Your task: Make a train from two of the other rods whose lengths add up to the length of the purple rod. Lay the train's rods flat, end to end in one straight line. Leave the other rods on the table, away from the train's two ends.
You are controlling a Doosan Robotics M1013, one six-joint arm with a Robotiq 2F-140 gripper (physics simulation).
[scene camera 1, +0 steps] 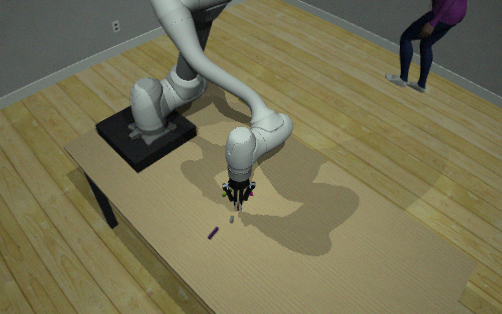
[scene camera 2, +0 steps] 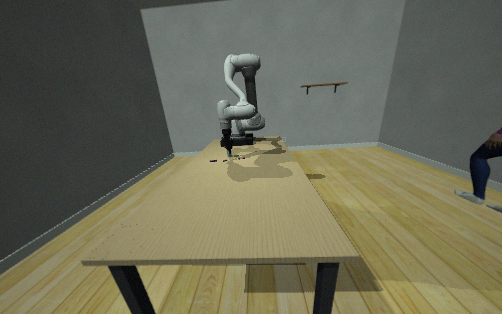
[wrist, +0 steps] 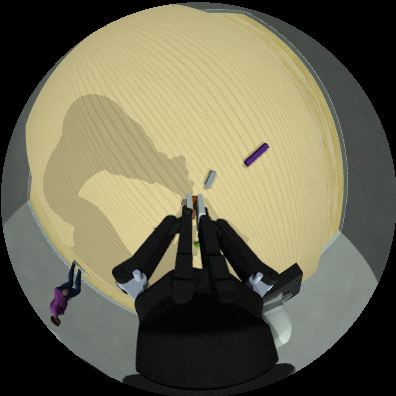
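Seen in the pictures: gripper, fingertip midpoint: (scene camera 1: 237,208) (scene camera 2: 229,156) (wrist: 193,200); arm's base at its link origin: (scene camera 1: 152,128) (scene camera 2: 238,137) (wrist: 265,303).
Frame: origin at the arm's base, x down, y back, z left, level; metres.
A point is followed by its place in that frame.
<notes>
The purple rod (scene camera 1: 213,233) {x 0.058, y -0.621, z -0.160 m} (scene camera 2: 213,161) {x 0.065, y -0.623, z -0.157 m} (wrist: 256,154) {x 0.056, y -0.618, z -0.156 m} lies flat on the table. A shorter grey rod (scene camera 1: 231,219) {x 0.056, y -0.625, z -0.061 m} (scene camera 2: 225,160) {x 0.060, y -0.626, z -0.052 m} (wrist: 210,179) {x 0.056, y -0.623, z -0.057 m} lies between it and my gripper, touching neither. My gripper (scene camera 1: 238,207) {x 0.033, y -0.616, z -0.015 m} (scene camera 2: 229,155) {x 0.033, y -0.616, z -0.015 m} (wrist: 193,200) {x 0.033, y -0.616, z -0.015 m} points down, low over the table, shut on an orange rod (wrist: 195,200) {x 0.026, y -0.616, z -0.020 m}; the fingers hide much of that rod. A green rod (scene camera 1: 224,194) {x 0.057, y -0.511, z 0.008 m} (scene camera 2: 236,156) {x 0.058, y -0.514, z 0.028 m} (wrist: 198,244) {x 0.056, y -0.510, z 0.041 m} is partly hidden behind the gripper. A magenta rod (scene camera 1: 251,193) {x 0.057, y -0.590, z 0.097 m} (scene camera 2: 243,158) {x 0.064, y -0.587, z 0.097 m} shows in part beside the gripper in scene camera 1.
The long wooden table (scene camera 1: 380,250) {x 0.066, y -1.164, z 0.274 m} (scene camera 2: 225,220) {x 0.066, y -1.345, z 0.082 m} (wrist: 240,75) {x 0.066, y -0.774, z -0.228 m} carries the rods. The arm's black base (scene camera 1: 112,135) {x 0.001, y 0.096, z -0.174 m} stands at its far end. The arm's shadow falls across the table beside the gripper. A person (scene camera 1: 425,45) (scene camera 2: 480,175) (wrist: 61,300) stands on the floor off the table.
</notes>
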